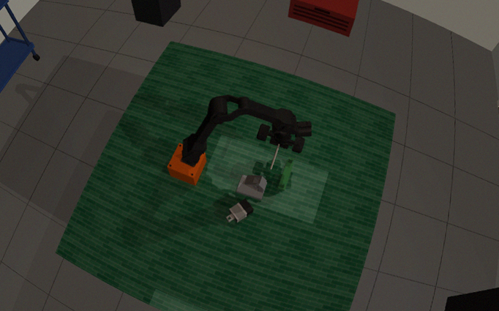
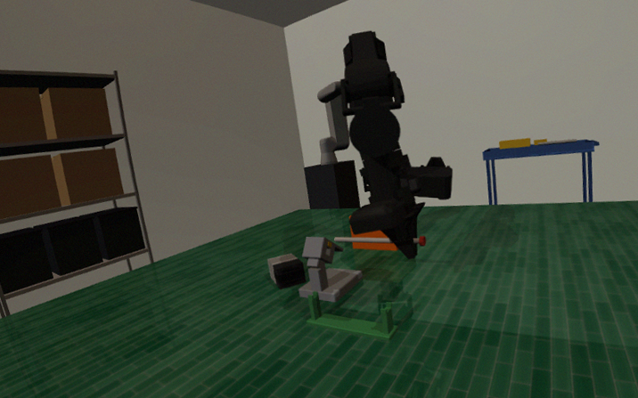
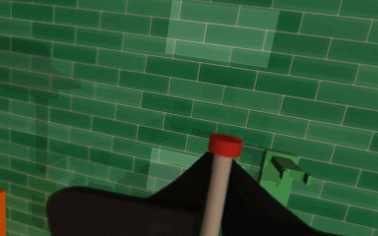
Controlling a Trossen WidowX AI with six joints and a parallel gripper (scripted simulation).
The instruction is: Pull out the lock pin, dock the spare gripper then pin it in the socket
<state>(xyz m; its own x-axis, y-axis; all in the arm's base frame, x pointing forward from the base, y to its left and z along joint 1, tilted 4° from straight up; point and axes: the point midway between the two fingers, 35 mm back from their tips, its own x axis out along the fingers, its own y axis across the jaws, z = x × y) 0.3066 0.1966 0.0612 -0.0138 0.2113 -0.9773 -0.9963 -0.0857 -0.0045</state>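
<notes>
My gripper tip is 7 cm short of the green cradle, 7 cm to the left of it and 7 cm above it. The rest, counted from my gripper tip: grey mount: 2 cm behind, 19 cm to the right, 4 cm below; then spare gripper: 4 cm behind, 32 cm to the right, 7 cm below.
</notes>
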